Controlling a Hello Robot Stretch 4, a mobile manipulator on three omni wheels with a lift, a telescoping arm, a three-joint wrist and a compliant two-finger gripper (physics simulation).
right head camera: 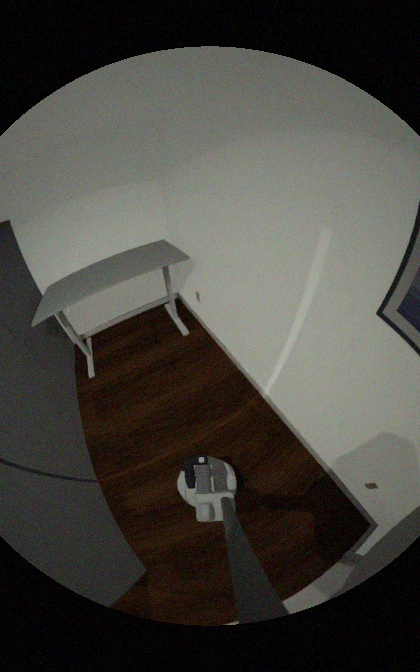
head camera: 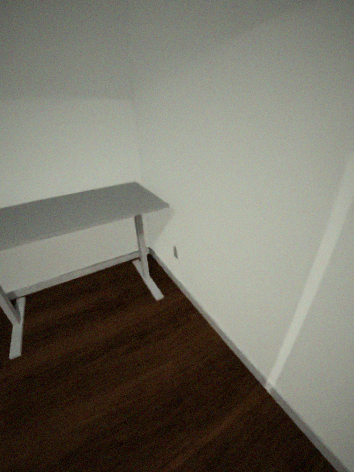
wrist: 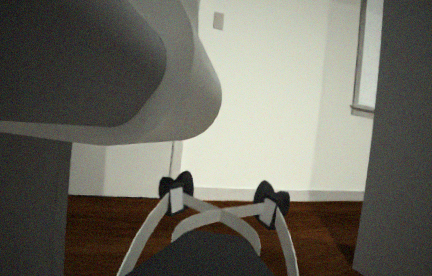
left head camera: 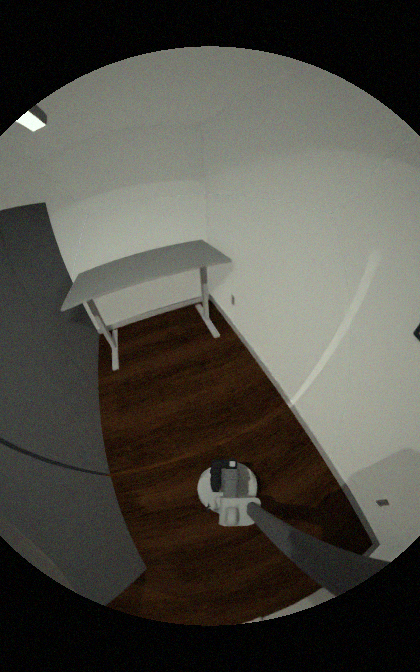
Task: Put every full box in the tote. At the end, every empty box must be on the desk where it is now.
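A grey desk [head camera: 75, 212] [left head camera: 150, 265] [right head camera: 115, 270] with pale legs stands in the far corner of the room, against the back wall and close to the right wall. No box shows on the part of its top that is in view. Boxes and the tote do not show in these views. My gripper [wrist: 224, 191] is open in the wrist view, its two dark fingertips well apart with nothing between them.
A tall dark grey panel [left head camera: 50, 400] [right head camera: 40, 400] stands along the left. A white wall [head camera: 250, 200] runs along the right. A framed picture [right head camera: 394, 300] hangs there. The wrist view shows a window [wrist: 367, 60] beside a dark grey panel [wrist: 400, 150].
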